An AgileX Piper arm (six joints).
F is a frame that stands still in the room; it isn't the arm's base.
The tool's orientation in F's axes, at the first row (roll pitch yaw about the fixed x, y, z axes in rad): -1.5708 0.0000 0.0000
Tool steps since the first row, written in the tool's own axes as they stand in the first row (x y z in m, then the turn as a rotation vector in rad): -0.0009 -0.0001 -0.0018 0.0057 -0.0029 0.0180; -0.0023 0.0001 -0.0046 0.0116 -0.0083 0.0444; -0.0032 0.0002 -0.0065 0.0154 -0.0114 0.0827; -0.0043 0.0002 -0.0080 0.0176 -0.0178 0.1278; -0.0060 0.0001 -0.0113 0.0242 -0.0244 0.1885; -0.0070 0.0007 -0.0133 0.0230 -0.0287 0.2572
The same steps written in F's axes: -0.0009 -0.0018 0.0001 0.0057 0.0180 0.0029; -0.0023 -0.0046 -0.0001 0.0116 0.0444 0.0083; -0.0032 -0.0065 -0.0002 0.0154 0.0827 0.0114; -0.0043 -0.0080 -0.0002 0.0176 0.1278 0.0178; -0.0060 -0.0113 -0.0001 0.0242 0.1885 0.0244; -0.0070 -0.0133 -0.0007 0.0230 0.2572 0.0287
